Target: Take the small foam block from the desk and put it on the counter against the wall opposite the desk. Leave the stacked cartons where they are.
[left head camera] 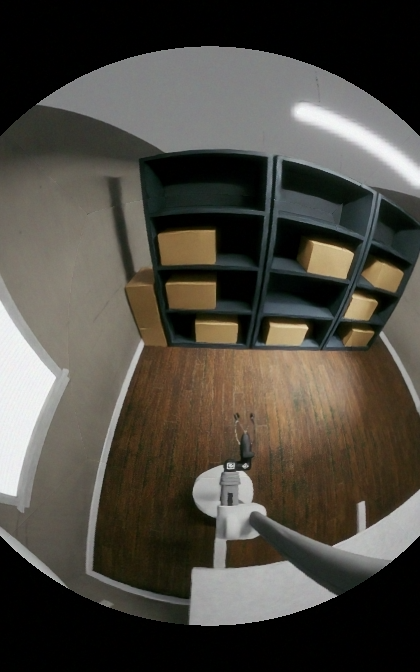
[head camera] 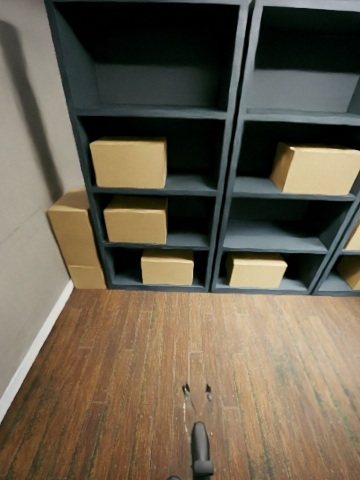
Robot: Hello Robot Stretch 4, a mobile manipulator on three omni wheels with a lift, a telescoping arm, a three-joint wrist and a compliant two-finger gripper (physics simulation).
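Places are measured from the robot's base along level axes (x left, y back, z up), in centimetres.
Where they show: hand at its tool point: (left head camera: 243,414) (head camera: 197,388).
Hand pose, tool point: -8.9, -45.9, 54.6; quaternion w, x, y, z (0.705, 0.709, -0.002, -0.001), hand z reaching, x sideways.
After its pixels a point has its place, as x, y, z.
My gripper (head camera: 197,389) @(-8.9, -45.9, 54.6) (left head camera: 244,416) @(-8.9, -45.9, 54.6) is open, its two fingertips apart over the wooden floor with nothing between them. The small foam block does not show in either view. A white table-like surface (left head camera: 250,595) with white legs shows along the bottom right of the left head camera view, behind the gripper; I cannot tell whether it is the desk or the counter. Tall stacked cartons (head camera: 75,240) (left head camera: 144,310) stand on the floor in the left corner, beside the shelves and well beyond the gripper.
Dark shelf units (head camera: 229,150) @(-31.2, -154.5, 120.4) (left head camera: 270,210) @(-31.1, -151.4, 142.8) line the far wall and hold several cartons. The left wall (head camera: 25,200) @(98.2, -135.9, 91.6) (left head camera: 90,310) @(98.8, -97.8, 88.2) has a white baseboard and, in the left head camera view, a bright window (left head camera: 20,425) @(99.9, -6.9, 91.0). The round white base (left head camera: 205,492) @(11.6, 0.5, 18.7) stands behind the gripper.
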